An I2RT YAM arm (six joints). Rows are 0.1 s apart.
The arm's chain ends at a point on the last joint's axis. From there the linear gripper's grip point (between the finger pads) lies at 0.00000 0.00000 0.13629 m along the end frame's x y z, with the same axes.
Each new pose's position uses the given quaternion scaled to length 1; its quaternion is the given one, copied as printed.
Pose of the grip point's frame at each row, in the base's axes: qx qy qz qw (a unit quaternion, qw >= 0); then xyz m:
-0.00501 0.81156 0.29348 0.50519 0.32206 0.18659 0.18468
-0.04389 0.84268 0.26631 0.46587 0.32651 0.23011 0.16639
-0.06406 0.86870 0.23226 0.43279 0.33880 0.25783 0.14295
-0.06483 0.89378 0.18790 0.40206 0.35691 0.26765 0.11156
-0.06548 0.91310 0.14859 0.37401 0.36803 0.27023 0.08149
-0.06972 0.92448 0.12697 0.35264 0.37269 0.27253 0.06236
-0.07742 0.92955 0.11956 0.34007 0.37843 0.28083 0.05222
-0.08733 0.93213 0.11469 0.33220 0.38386 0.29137 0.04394
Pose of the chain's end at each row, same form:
-0.00501 0.81156 0.29348 0.50519 0.21071 0.12098 0.22793
-0.04389 0.84268 0.26631 0.46587 0.22269 0.16337 0.22419
-0.06406 0.86870 0.23226 0.43279 0.24037 0.19528 0.21348
-0.06483 0.89378 0.18790 0.40206 0.26228 0.21477 0.19416
-0.06548 0.91310 0.14859 0.37401 0.27759 0.22657 0.17363
-0.06972 0.92448 0.12697 0.35264 0.28624 0.23383 0.16036
-0.07742 0.92955 0.11956 0.34007 0.29479 0.24336 0.15309
-0.08733 0.93213 0.11469 0.33220 0.30219 0.25432 0.14656

